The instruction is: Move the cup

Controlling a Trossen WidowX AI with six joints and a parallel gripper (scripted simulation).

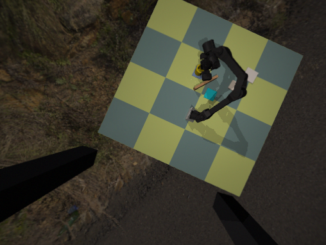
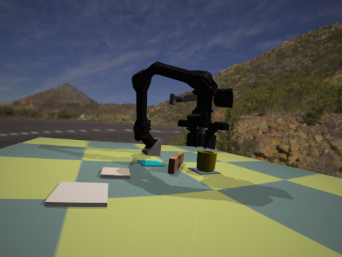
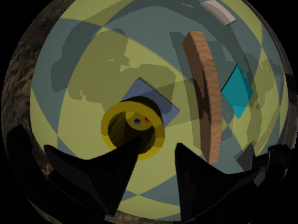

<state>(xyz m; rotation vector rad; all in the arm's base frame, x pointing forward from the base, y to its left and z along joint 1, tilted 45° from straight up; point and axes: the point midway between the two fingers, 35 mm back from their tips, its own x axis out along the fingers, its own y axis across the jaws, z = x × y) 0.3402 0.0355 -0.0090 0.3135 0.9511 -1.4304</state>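
The yellow cup is 50 mm below my gripper tip, 20 mm ahead of it and 10 mm to the left of it. From my gripper tip the other things lie so: brown wooden bar: 70 mm below, 60 mm to the right, 50 mm behind; blue-grey pad: 90 mm below, 20 mm ahead, 10 mm to the left; teal pad: 140 mm to the right, 120 mm behind, 90 mm below.
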